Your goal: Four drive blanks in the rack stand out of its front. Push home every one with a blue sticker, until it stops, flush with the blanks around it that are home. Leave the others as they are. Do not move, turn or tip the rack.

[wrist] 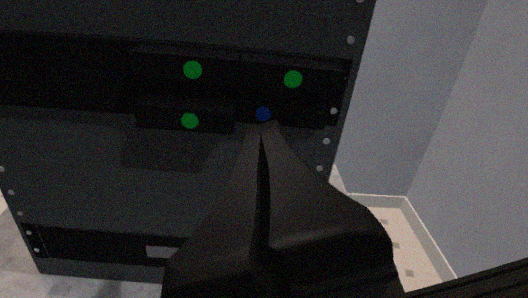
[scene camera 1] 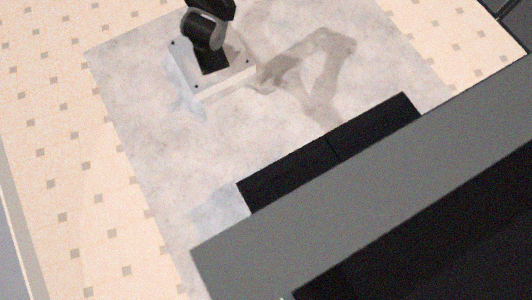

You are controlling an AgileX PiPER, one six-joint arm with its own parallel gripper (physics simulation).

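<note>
In the wrist view, a blank with a blue sticker (wrist: 263, 114) is low at the right of the rack's dark front (wrist: 165, 200). It sits further back than the blank with a green sticker (wrist: 189, 120) at its left; I cannot tell if it is fully flush. Above are two more blanks with green stickers, one at left (wrist: 192, 69) and one at right (wrist: 293, 79). In the scene view, two black blanks (scene camera 1: 290, 172) (scene camera 1: 375, 122) stand out side by side from the grey-topped rack (scene camera 1: 320, 195). My gripper (wrist: 268, 141) is shut and empty, its tips appearing just below the blue sticker.
The arm (scene camera 1: 205, 35) rises from its base plate (scene camera 1: 185, 70) at the top of the scene view; the gripper does not show there. Grey walls (wrist: 415, 75) stand beyond the rack's right edge in the wrist view. Part of the tiled floor (scene camera 1: 55, 185) shows at the left.
</note>
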